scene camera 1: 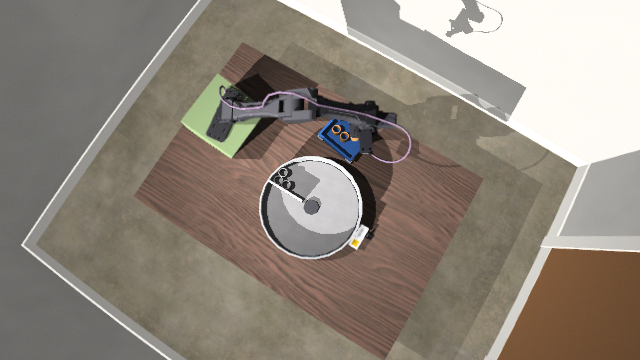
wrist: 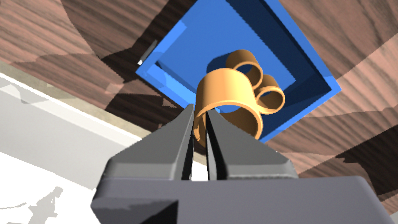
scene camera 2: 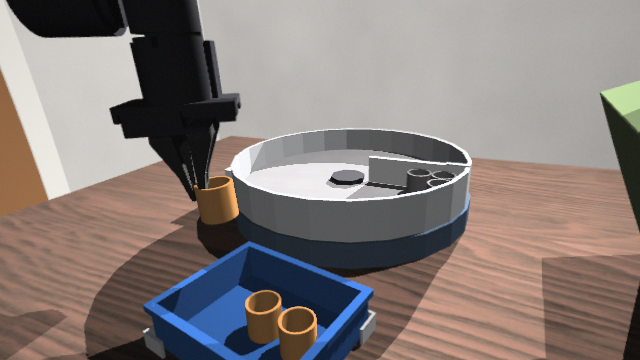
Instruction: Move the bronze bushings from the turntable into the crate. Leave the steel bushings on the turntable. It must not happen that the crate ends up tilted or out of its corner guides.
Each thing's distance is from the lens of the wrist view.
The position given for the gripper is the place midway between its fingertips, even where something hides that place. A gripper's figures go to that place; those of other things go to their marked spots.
gripper (wrist: 199, 112): 13 cm
bronze bushing (wrist: 220, 87): 12 cm
